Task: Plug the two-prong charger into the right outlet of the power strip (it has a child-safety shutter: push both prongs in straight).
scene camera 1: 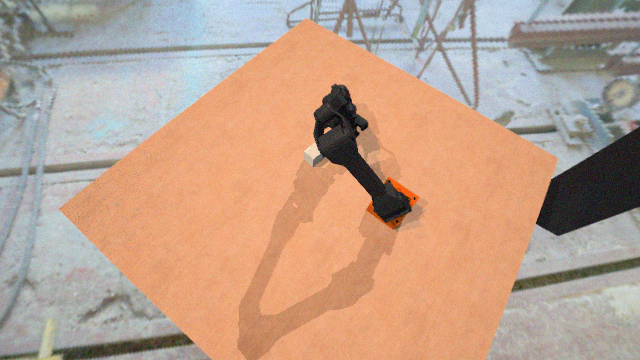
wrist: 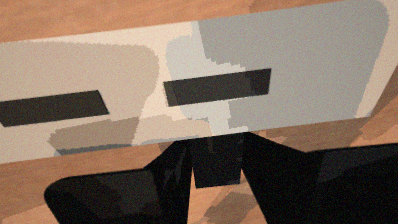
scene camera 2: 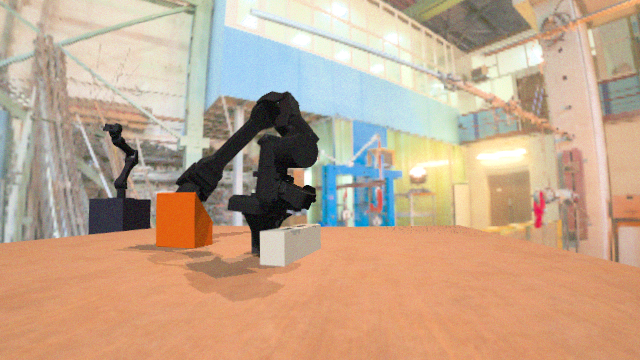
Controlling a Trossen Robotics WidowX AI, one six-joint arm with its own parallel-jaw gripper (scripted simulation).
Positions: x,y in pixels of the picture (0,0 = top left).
Labels:
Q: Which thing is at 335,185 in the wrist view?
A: The gripper.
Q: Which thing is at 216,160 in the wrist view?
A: A two-prong charger.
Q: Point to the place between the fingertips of the gripper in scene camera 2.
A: At 265,248

